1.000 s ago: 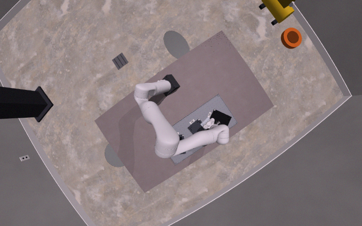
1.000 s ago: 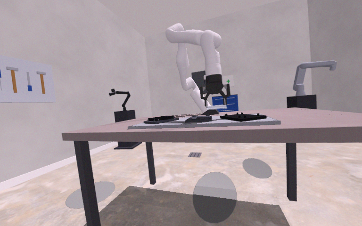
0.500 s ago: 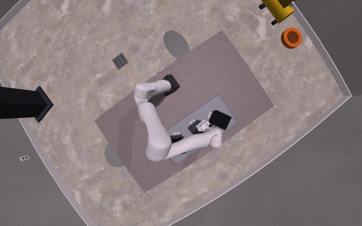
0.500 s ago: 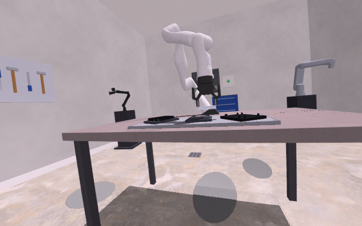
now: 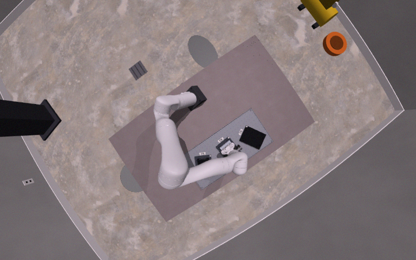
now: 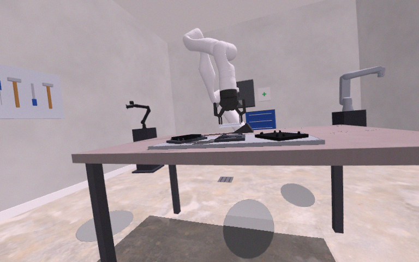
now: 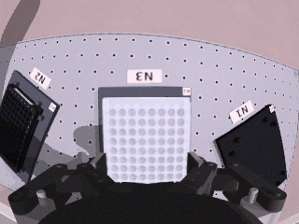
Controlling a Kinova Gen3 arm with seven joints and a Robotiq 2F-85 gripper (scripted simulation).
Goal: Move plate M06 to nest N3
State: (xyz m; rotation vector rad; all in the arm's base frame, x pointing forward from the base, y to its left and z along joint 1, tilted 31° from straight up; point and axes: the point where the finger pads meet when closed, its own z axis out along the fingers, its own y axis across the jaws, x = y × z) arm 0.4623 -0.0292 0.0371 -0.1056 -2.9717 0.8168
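Now: hand 7 cm above the landing nest N3. Round my hand: black nest N1: 19 cm to the left, 7 cm below, 5 cm ahead; N3 label: 10 cm behind, 7 cm below; white well plate M06: 1 cm below.
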